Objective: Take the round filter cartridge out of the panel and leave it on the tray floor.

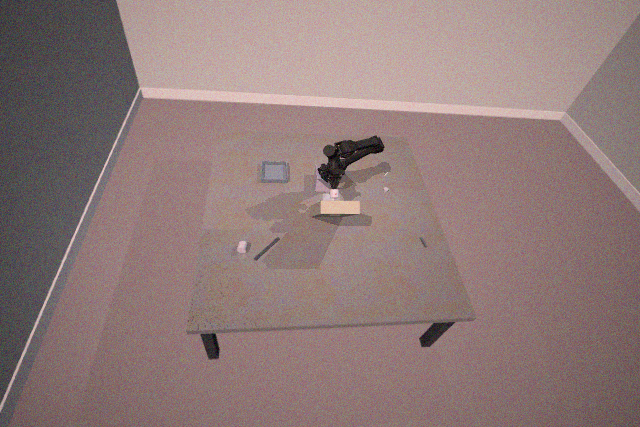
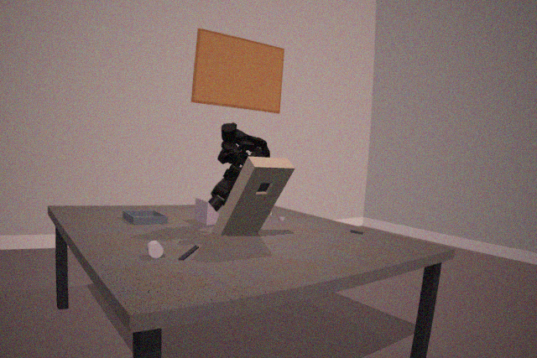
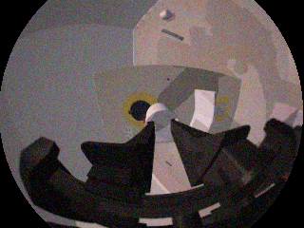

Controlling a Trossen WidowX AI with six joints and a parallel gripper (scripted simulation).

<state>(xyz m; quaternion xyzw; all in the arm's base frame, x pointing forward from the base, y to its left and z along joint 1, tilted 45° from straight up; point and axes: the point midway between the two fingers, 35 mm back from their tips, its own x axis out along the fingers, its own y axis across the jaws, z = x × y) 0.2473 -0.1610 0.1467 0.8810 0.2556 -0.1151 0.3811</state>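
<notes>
My gripper tip is now 10 mm short of the round filter cartridge and 10 mm above it. Also, from my gripper tip: blue-grey tray (360 mm behind, 270 mm to the right, 230 mm below); then short dark piece (160 mm ahead, 500 mm to the left, 230 mm below); then tan service panel (30 mm ahead, 90 mm below).
</notes>
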